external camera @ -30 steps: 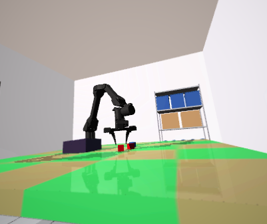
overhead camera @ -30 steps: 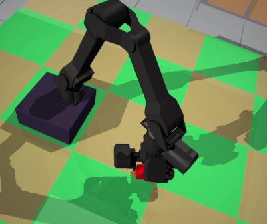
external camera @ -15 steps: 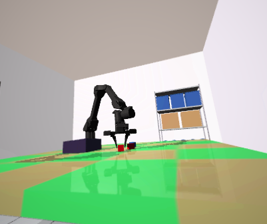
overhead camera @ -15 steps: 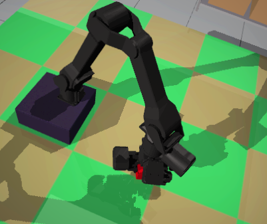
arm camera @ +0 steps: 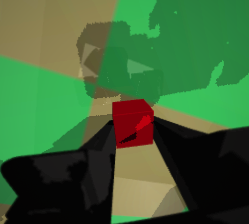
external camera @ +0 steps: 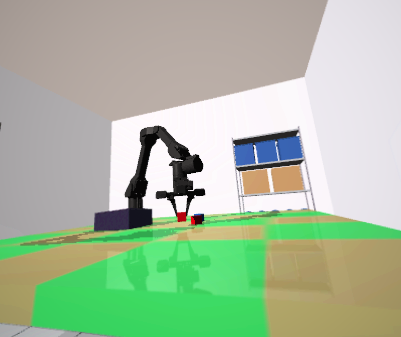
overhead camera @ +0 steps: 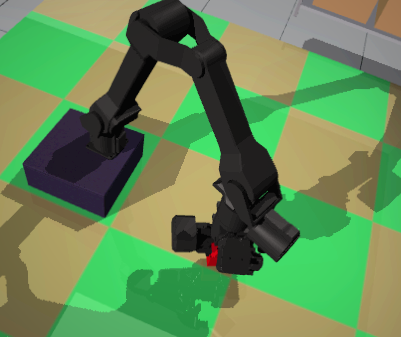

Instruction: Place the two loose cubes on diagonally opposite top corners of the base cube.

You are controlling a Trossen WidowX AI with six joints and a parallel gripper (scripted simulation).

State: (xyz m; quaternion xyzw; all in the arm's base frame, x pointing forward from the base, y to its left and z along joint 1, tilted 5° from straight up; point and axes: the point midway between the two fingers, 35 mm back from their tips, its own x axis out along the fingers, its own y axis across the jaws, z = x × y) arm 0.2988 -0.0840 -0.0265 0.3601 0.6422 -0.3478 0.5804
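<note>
The blue base cube is 2 cm behind my gripper tip, 20 cm to the left of it and 2 cm below it.
</note>
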